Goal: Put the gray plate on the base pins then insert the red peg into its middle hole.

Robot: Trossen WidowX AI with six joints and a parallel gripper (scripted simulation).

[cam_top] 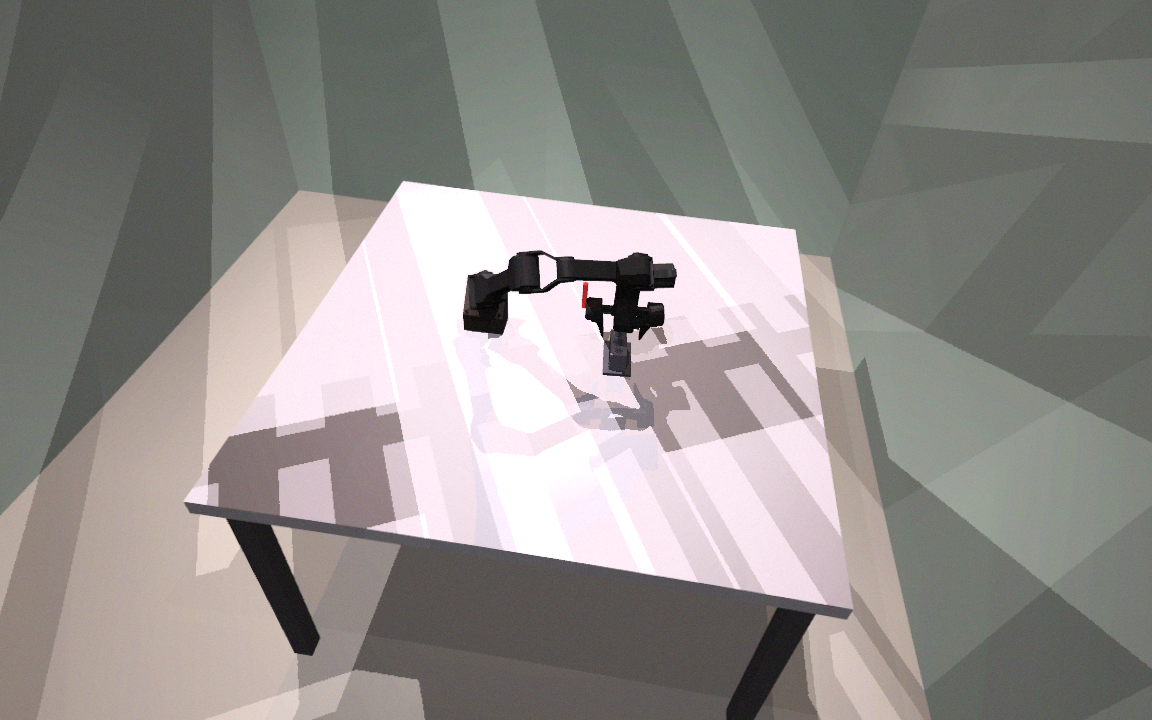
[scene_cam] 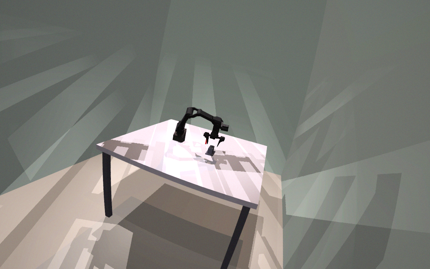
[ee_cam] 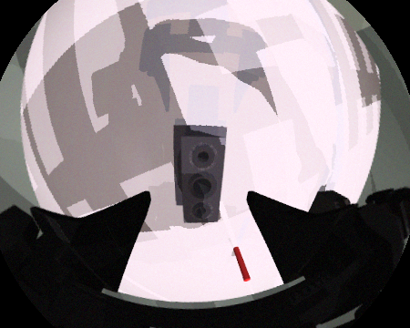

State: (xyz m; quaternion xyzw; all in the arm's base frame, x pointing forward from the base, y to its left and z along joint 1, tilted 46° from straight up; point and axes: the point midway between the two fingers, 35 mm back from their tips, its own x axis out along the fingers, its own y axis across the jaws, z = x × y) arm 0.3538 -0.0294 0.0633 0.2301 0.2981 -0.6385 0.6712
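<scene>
The gray plate is 30 mm below my gripper tip. Also, from my gripper tip: red peg 120 mm behind, 190 mm to the left, 30 mm below; then base 60 mm below.
</scene>
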